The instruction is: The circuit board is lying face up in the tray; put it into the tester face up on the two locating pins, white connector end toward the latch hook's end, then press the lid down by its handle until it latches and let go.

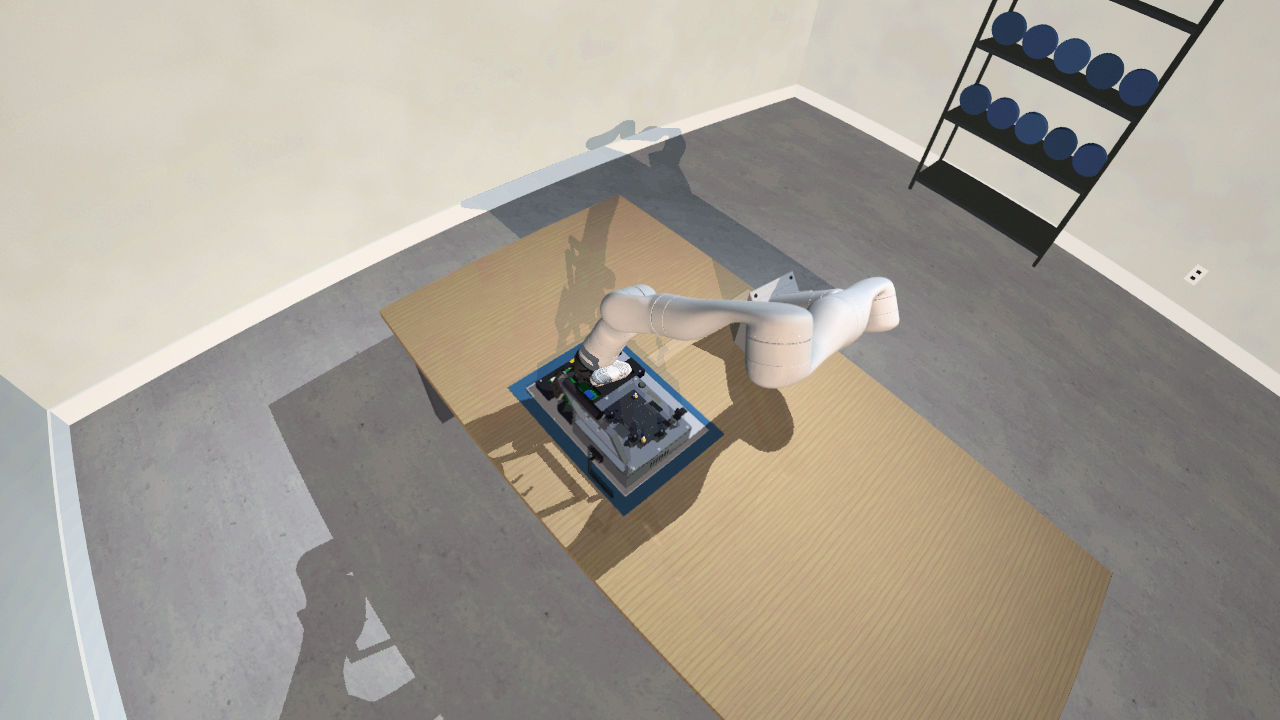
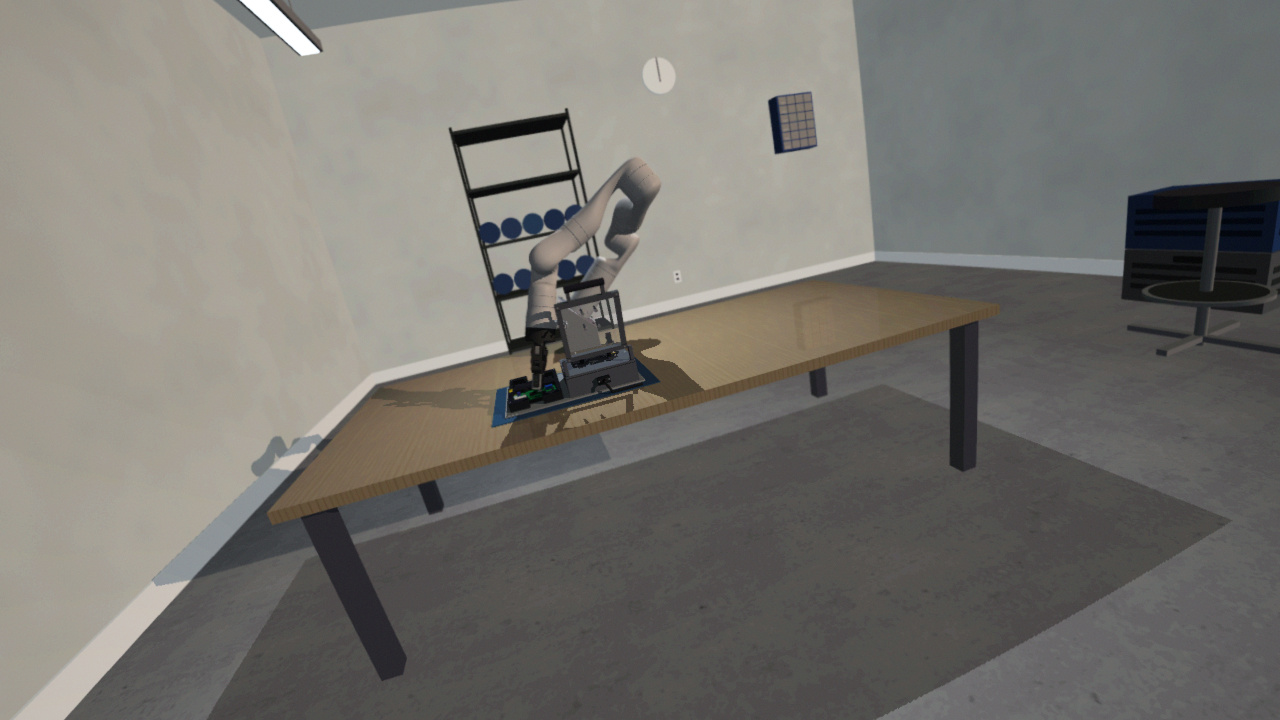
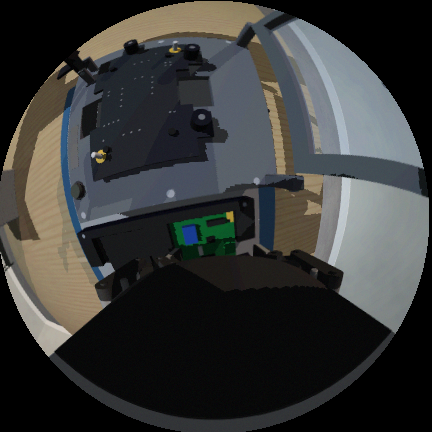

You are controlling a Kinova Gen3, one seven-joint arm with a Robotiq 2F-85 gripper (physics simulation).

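Places are measured from the arm's base along level axes (x right, y ahead, z up), in metres.
Where they show: gripper, between the fingertips: [image 2: 537, 387].
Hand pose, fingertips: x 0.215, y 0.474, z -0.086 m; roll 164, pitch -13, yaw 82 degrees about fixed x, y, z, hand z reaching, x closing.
After its pixels a point has its place.
The green circuit board [image 3: 203, 238] @(x 0.198, y 0.465, z -0.102 m) [image 1: 586, 390] @(x 0.202, y 0.445, z -0.102 m) lies face up in the black tray [image 3: 120, 238] @(x 0.173, y 0.368, z -0.104 m) [image 1: 547, 386] @(x 0.266, y 0.507, z -0.094 m) [image 2: 522, 393]; its near part is hidden under my hand. My gripper [image 3: 217, 255] @(x 0.215, y 0.474, z -0.086 m) [image 1: 610, 375] [image 2: 536, 365] @(x 0.215, y 0.474, z -0.086 m) is open and empty, with a finger on either side just above the board. Beyond the tray stands the grey tester [image 3: 238, 132] @(x 0.099, y 0.507, z -0.062 m) [image 1: 646, 452] @(x -0.016, y 0.481, z -0.061 m) [image 2: 597, 375] @(x 0.072, y 0.542, z -0.078 m), with a bare black nest plate [image 3: 141, 112] @(x 0.073, y 0.438, z -0.053 m) and two locating pins [image 3: 97, 155] @(x 0.095, y 0.404, z -0.046 m) [image 3: 174, 46] @(x 0.008, y 0.468, z -0.047 m). Its lid [image 2: 586, 326] @(x 0.075, y 0.562, z 0.051 m) [image 3: 362, 169] stands raised.
Tray and tester sit on a blue mat [image 1: 680, 456] @(x -0.055, y 0.408, z -0.120 m) [image 3: 64, 132] @(x 0.003, y 0.298, z -0.120 m) on the wooden table [image 1: 850, 555] @(x -0.464, y 0.331, z -0.121 m) [image 2: 805, 330] @(x -0.535, y 0.530, z -0.122 m). A black shelf rack [image 1: 949, 107] [image 2: 465, 223] with blue discs stands by the wall behind the arm. A dark cabinet [image 2: 1199, 232] is far right.
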